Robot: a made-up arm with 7 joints.
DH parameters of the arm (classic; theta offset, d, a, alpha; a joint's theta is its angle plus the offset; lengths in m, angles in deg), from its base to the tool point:
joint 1: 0 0.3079 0 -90
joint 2: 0 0 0 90
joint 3: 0 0.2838 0.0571 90
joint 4: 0 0 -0.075 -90
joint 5: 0 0.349 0 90
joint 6: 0 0 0.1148 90
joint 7: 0 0 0 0
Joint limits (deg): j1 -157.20..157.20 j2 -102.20..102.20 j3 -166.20..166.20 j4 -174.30..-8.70 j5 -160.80..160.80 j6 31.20..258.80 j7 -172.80..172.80
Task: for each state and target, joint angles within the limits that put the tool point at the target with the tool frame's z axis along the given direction. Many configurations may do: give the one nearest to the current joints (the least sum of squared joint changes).
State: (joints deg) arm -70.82 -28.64 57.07 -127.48 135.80 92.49 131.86
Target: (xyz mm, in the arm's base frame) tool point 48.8 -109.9 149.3 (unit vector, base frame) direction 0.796 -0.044 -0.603
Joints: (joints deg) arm -83.42 5.30 37.62 -173.71 137.97 130.83 131.86
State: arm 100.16 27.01 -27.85 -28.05 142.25 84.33 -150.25
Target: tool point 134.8 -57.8 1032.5 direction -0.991 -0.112 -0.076
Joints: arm 84.00 -25.66 -35.88 -46.83 129.14 57.77 -150.25
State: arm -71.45 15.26 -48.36 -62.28 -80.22 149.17 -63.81
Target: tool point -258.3 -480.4 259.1 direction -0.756 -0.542 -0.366
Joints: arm -97.85 48.25 -39.02 -80.27 -128.45 173.83 -63.81
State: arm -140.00 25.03 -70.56 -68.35 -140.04 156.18 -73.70
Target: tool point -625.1 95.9 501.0 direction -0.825 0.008 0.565
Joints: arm -157.12 57.48 -74.45 -44.27 -160.80 151.92 -73.70
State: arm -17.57 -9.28 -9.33 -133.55 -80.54 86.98 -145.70
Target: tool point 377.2 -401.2 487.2 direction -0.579 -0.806 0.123
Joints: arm -30.05 7.71 -20.14 -103.12 -99.35 101.72 -145.70
